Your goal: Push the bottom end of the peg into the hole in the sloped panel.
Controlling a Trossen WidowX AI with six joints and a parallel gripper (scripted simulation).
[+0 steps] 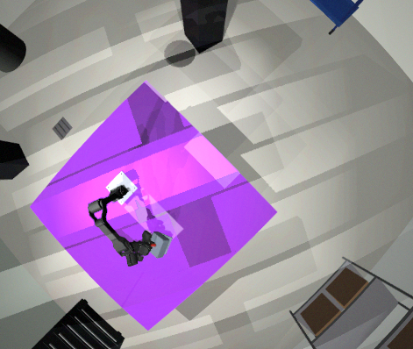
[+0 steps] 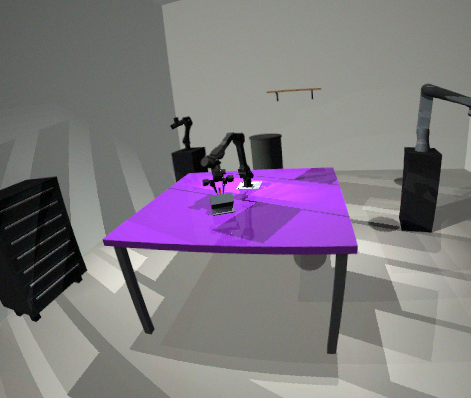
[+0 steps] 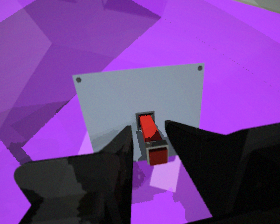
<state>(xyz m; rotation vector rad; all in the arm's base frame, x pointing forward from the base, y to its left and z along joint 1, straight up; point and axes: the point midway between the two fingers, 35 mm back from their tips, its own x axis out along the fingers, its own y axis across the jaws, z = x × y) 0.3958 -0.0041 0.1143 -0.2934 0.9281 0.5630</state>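
Now: the red peg 10 mm behind my gripper tip, 10 mm to the right of it and 10 mm above it. Round my gripper tip: grey sloped panel: 20 mm ahead, 10 mm to the left, 40 mm below.
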